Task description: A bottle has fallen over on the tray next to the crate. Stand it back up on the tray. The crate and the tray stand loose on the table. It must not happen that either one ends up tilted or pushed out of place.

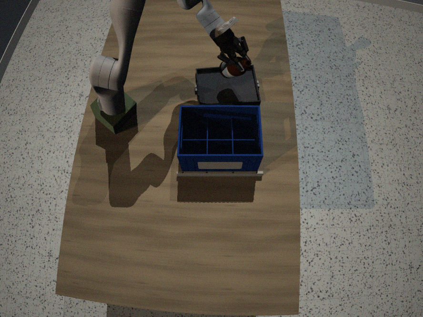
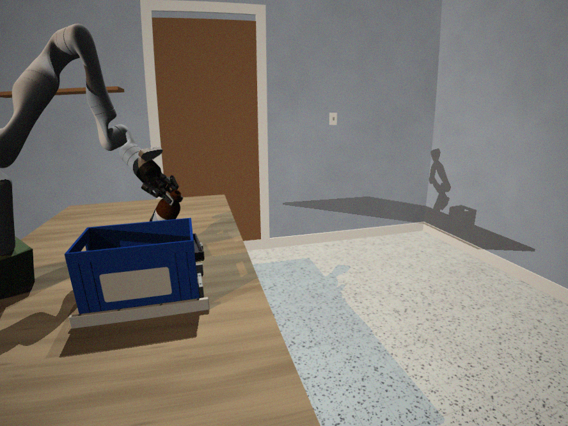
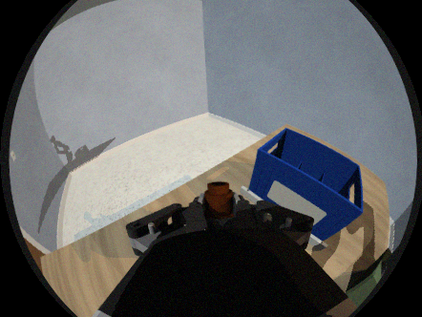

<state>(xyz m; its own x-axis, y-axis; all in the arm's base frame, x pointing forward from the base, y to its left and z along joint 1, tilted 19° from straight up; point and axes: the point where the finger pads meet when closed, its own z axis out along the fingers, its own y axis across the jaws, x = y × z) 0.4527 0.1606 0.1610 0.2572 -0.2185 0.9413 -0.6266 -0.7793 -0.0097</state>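
The brown bottle lies 4 cm below my hand, 2 cm to the left of it and 2 cm behind it. Also, from my hand: tray (19 cm below, 5 cm behind, 3 cm to the left); blue crate (26 cm to the right, 11 cm below, 9 cm behind).
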